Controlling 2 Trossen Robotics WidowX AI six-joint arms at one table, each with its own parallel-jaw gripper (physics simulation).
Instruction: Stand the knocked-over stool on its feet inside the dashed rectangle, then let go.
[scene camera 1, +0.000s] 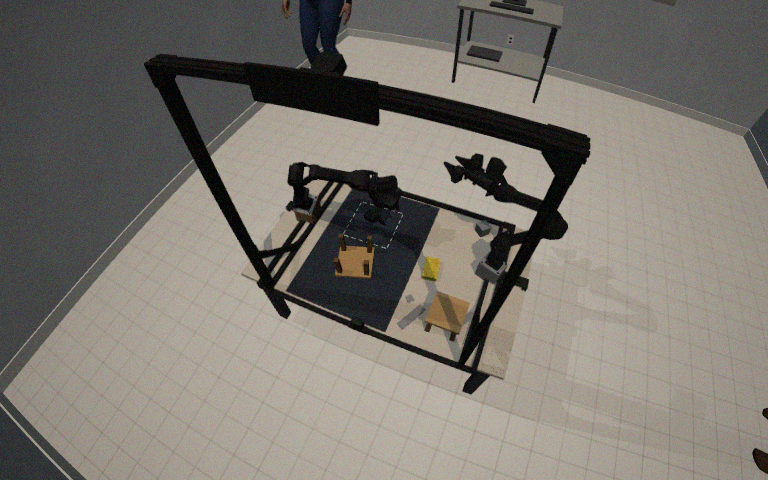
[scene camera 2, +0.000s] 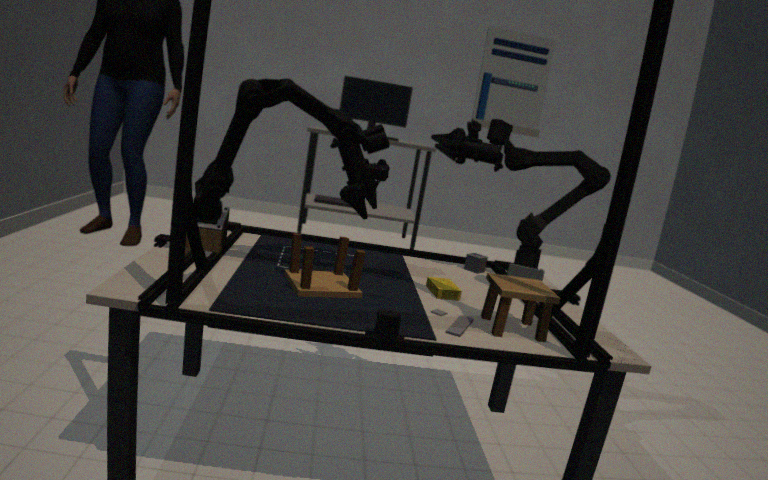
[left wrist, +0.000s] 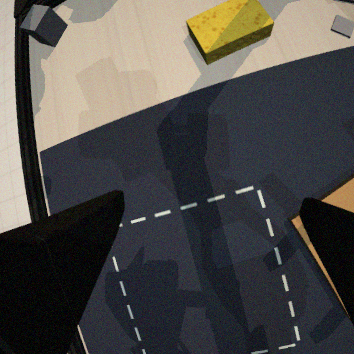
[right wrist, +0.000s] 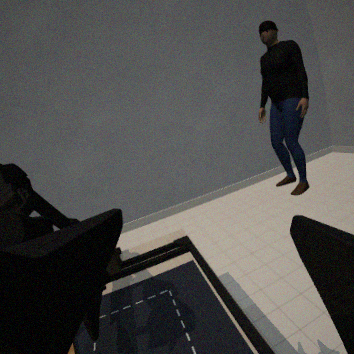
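Pixels of known places: left gripper, fingertip midpoint: (scene camera 1: 391, 217) (scene camera 2: 370, 213) (left wrist: 214, 202) (right wrist: 73, 343); right gripper, fingertip midpoint: (scene camera 1: 449, 159) (scene camera 2: 433, 141) (right wrist: 206, 220); left arm's base, origin of the base link: (scene camera 1: 305, 203) (scene camera 2: 207, 215); right arm's base, origin of the base link: (scene camera 1: 493, 263) (scene camera 2: 526, 268).
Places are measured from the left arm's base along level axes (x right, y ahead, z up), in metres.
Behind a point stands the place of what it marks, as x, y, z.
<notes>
A wooden stool (scene camera 1: 355, 263) @[0.171, 0.336, -0.087] (scene camera 2: 329, 290) @[0.229, 0.348, -0.087] lies upside down on the dark mat, its light seat flat on the mat and its brown legs up. In scene camera 1 it is just below the dashed rectangle (scene camera 1: 387, 247) (left wrist: 216, 199). Part of its seat (left wrist: 345, 193) @[0.134, 0.393, -0.086] shows at the right of the left wrist view, behind a finger. My left gripper (scene camera 1: 375, 217) (scene camera 2: 368, 211) @[-0.013, 0.436, 0.067] (left wrist: 214, 202) @[-0.013, 0.436, 0.067] is open and empty, pointing down above the rectangle, apart from the stool. My right gripper (scene camera 1: 451, 161) @[-0.218, 0.609, 0.285] (scene camera 2: 436, 140) @[-0.218, 0.609, 0.285] (right wrist: 206, 220) @[-0.218, 0.609, 0.285] is open and empty, high up.
A second stool (scene camera 1: 448, 310) @[0.284, 0.784, 0.006] (scene camera 2: 523, 287) @[0.311, 0.779, 0.006] stands upright at the right front. A yellow sponge (scene camera 1: 431, 268) @[0.077, 0.657, -0.078] (scene camera 2: 443, 287) @[0.110, 0.645, -0.078] (left wrist: 230, 27) @[0.069, 0.642, -0.078] lies beside the mat (scene camera 1: 317, 288) @[0.341, 0.232, -0.101]. A grey block (scene camera 1: 482, 228) @[-0.204, 0.818, -0.054] (scene camera 2: 475, 262) @[-0.199, 0.812, -0.072] and small flat grey pieces lie on the table. A dark frame surrounds the workspace.
</notes>
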